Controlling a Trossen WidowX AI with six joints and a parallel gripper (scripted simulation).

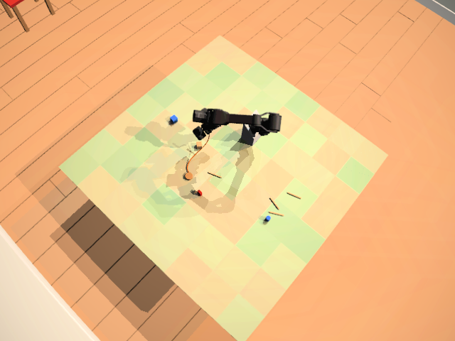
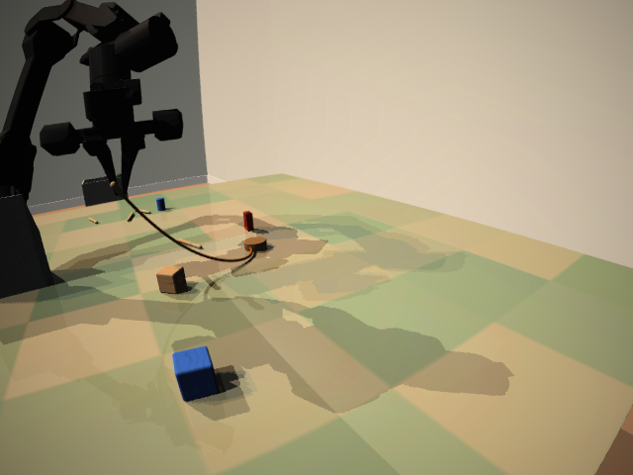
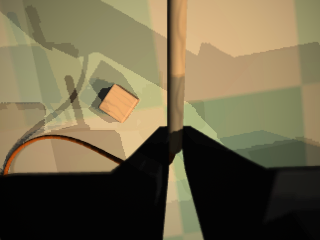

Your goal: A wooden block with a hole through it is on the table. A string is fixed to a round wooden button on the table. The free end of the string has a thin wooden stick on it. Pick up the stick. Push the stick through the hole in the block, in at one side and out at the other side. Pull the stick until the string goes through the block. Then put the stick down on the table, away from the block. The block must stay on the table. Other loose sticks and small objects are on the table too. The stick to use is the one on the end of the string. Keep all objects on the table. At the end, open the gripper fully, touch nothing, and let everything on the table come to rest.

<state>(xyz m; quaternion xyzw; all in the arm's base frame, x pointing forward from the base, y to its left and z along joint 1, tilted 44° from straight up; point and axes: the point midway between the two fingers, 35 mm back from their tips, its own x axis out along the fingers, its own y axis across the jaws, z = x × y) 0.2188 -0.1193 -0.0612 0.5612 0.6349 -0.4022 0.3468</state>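
The wooden block is 13 cm below my gripper tip, 5 cm ahead of it and 1 cm to the right of it. The rest, counted from my gripper tip: round wooden button: 21 cm ahead, 14 cm below, 8 cm to the left; then blue cube: 23 cm to the right, 13 cm below, 4 cm ahead; then thin wooden stick: 1 cm to the right, 1 cm above.
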